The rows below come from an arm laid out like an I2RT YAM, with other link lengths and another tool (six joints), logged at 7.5 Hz.
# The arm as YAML. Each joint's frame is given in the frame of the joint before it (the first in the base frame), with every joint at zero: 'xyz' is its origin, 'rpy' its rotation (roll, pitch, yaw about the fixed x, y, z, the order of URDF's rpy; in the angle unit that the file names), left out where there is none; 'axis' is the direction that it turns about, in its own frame. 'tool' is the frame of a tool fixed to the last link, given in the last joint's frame.
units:
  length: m
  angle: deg
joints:
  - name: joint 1
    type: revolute
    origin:
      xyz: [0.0, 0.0, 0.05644]
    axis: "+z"
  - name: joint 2
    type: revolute
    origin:
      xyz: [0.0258, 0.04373, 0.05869]
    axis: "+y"
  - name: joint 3
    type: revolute
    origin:
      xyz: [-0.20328, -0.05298, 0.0]
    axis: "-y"
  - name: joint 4
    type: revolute
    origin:
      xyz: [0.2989, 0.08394, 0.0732]
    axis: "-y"
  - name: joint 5
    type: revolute
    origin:
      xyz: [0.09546, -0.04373, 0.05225]
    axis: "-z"
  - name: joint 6
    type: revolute
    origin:
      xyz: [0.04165, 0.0, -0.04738]
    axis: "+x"
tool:
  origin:
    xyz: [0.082, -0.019, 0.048]
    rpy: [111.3, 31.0, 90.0]
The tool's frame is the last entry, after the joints.
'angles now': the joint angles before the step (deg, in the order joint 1, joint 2, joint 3, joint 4, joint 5, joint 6). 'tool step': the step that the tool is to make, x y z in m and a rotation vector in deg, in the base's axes. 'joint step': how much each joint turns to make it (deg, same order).
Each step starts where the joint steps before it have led.
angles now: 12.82, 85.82, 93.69, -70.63, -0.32, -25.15
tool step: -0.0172, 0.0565, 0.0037, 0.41, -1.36, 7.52
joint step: 7.53, 0.02, 0.00, 1.44, 0.00, 0.01
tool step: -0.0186, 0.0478, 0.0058, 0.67, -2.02, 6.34
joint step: 6.54, 0.01, 0.01, 2.12, 0.27, 0.08
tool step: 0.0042, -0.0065, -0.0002, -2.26, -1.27, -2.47
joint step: 0.09, 0.11, 0.00, 0.19, 3.54, 0.87
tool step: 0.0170, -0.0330, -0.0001, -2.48, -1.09, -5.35
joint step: -3.80, 0.05, -0.02, 0.01, 3.12, -0.06
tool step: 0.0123, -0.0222, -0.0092, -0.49, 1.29, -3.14
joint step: -3.14, 1.11, -0.01, -0.26, -0.02, 0.01
